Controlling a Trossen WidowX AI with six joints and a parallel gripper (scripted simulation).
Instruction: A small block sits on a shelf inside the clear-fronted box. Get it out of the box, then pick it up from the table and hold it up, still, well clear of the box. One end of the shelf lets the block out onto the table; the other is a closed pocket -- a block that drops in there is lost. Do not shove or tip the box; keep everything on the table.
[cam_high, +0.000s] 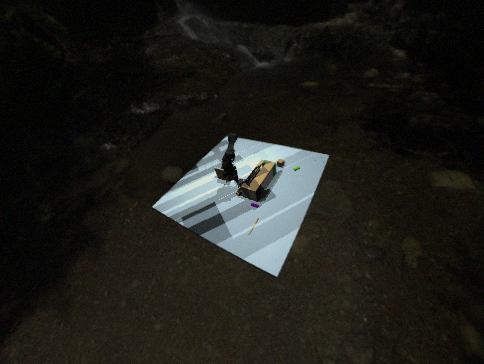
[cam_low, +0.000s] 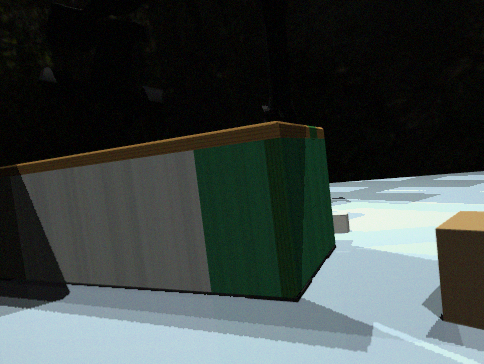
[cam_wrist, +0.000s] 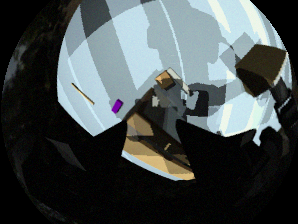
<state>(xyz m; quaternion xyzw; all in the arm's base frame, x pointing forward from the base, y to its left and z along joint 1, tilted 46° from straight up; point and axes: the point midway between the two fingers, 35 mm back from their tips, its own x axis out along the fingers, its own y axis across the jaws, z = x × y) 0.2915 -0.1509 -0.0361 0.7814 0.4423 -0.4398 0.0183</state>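
Right now my gripper tip is 15 cm above the tan block, 1 cm to the left of it and 1 cm past it. The rest, counted from my gripper tip: box (18 cm to the left, 10 cm below, 5 cm ahead); then thin stick (28 cm ahead, 22 cm to the right, 16 cm below); then purple piece (18 cm ahead, 16 cm below, 5 cm to the right).
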